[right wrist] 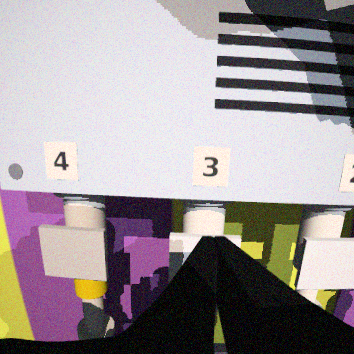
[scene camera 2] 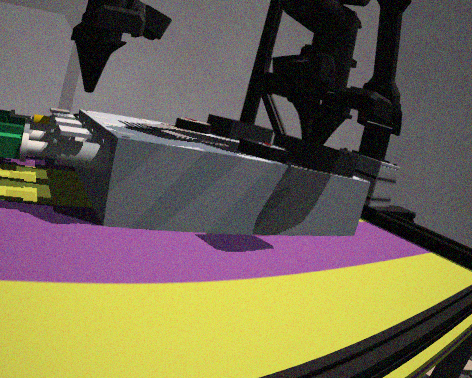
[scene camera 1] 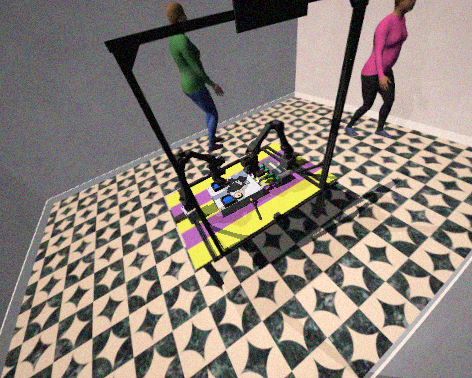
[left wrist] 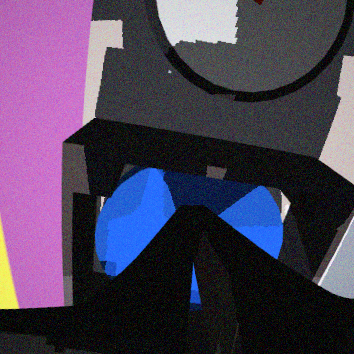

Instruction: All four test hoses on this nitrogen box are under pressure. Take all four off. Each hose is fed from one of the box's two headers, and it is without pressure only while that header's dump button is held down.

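Places are measured from the left arm's base along level axes (x ahead, y left, z up), in metres.
Pixels of known places: left gripper, fingertip midpoint: (scene camera 1: 218,185) (left wrist: 190,216); right gripper, fingertip midpoint: (right wrist: 211,246) (scene camera 2: 88,92) (scene camera 1: 255,177); left arm's base at its link origin: (scene camera 2: 371,157) (scene camera 1: 189,207); right arm's base at its link origin: (scene camera 1: 287,157).
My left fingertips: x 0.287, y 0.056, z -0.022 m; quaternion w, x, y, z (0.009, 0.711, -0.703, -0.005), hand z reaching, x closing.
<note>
Ahead of a thing's pixels: the offset from my left fingertips to its middle. "*": to the spot under its first point. Level surfaces: height alone.
The grey nitrogen box (scene camera 1: 252,186) (scene camera 2: 197,187) (right wrist: 123,105) stands on the striped table. My left gripper (scene camera 1: 217,183) (scene camera 2: 318,145) (left wrist: 190,216) is shut and empty, with its tips down on the far blue dump button {dx -0.014, dy +0.000, dz -0.011 m} (scene camera 1: 216,186) (left wrist: 133,218), below a round gauge {* dx +0.056, dy -0.014, dz +0.005 m} (left wrist: 253,46). A second blue button {dx -0.043, dy -0.188, dz -0.005 m} (scene camera 1: 228,199) lies nearer the front. My right gripper (scene camera 1: 253,170) (scene camera 2: 89,88) (right wrist: 211,246) is shut and empty. It hangs above the hose end of the box, over the white collar of hose 3 {* dx +0.257, dy -0.184, dz -0.013 m} (right wrist: 182,243). Hose 4 {* dx +0.257, dy -0.242, dz -0.013 m} (right wrist: 74,251) and hose 2 {* dx +0.278, dy -0.110, dz -0.012 m} (right wrist: 326,263) sit plugged in on either side.
The table {dz -0.090 m} (scene camera 1: 257,221) (scene camera 2: 234,319) has yellow and purple stripes. A black frame post (scene camera 1: 343,94) rises at its right corner. A grey block {* dx +0.444, dy -0.195, dz -0.012 m} (scene camera 1: 276,169) lies beyond the green hoses {* dx +0.341, dy -0.184, dz -0.026 m} (scene camera 1: 266,176). Two people, one in green (scene camera 1: 191,67) and one in pink (scene camera 1: 382,49), walk behind.
</note>
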